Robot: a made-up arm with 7 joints.
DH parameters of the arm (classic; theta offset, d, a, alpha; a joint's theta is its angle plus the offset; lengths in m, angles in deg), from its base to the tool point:
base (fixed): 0 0 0 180
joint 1: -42.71 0 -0.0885 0
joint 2: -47.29 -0.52 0.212 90
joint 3: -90 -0.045 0.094 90
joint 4: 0 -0.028 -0.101 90
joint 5: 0 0.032 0.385 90
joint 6: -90 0.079 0.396 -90
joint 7: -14.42 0 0.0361 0
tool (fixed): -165.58 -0.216 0 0
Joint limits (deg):
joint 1: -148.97..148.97
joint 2: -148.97..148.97
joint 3: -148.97..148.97
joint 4: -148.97..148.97
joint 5: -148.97..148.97
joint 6: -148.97..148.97
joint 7: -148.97..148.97
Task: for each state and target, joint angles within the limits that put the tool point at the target. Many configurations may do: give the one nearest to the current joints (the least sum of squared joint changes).
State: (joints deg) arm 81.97 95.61 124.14 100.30 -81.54 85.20 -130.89
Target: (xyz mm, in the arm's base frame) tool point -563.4 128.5 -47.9
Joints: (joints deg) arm 73.27 88.91 124.86 103.94 -102.02 83.88 -129.89
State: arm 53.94 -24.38 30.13 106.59 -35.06 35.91 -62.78
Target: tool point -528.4 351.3 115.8
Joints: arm 35.37 -43.88 27.62 88.22 -23.34 57.71 -60.89
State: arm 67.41 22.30 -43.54 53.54 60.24 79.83 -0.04
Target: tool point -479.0 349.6 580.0
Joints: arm 50.33 19.11 -16.79 28.35 55.17 54.67 -2.22
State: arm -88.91 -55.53 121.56 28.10 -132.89 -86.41 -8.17
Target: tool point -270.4 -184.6 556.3
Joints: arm -93.56 -43.30 134.75 25.32 -139.05 -69.66 -2.00
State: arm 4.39 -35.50 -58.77 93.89 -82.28 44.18 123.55
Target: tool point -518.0 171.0 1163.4
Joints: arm -10.05 -49.29 -80.89 85.03 -73.42 69.73 121.47
